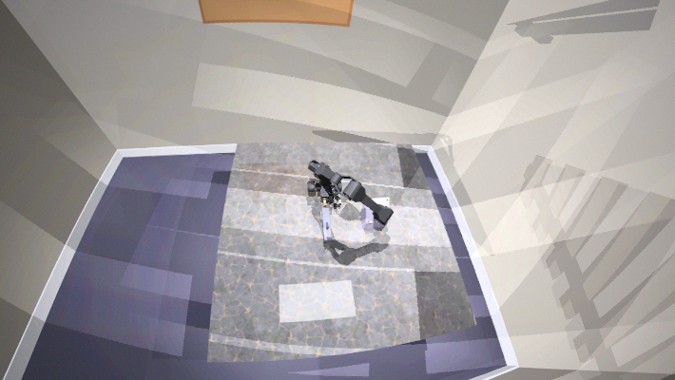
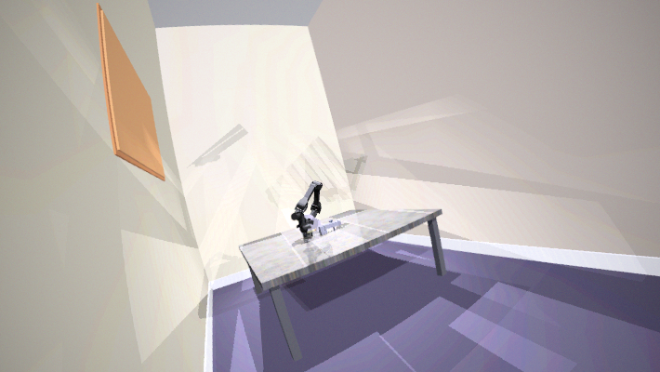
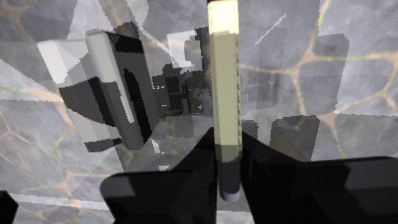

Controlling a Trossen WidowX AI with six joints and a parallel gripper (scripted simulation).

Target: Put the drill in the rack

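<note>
The drill is 40 mm to the left of my gripper tip and 30 mm above it. From my gripper tip the other things lie so: grey key 230 mm to the left, 30 mm above, 10 mm ahead; then grey block 70 mm behind, 40 mm to the left.
</note>
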